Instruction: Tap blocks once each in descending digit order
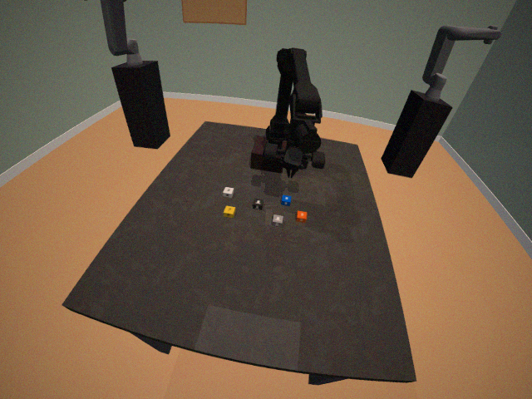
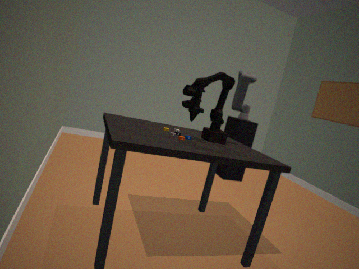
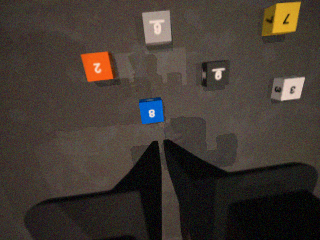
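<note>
Right now my gripper tip is 18 cm to the left of the yellow block, 11 cm above it and 9 cm short of it. The rest, counted from my gripper tip: blue block (11 cm below, 1 cm behind); orange block (11 cm below, 6 cm to the left, 6 cm ahead); grey block (11 cm below, 10 cm ahead, 2 cm to the right).
</note>
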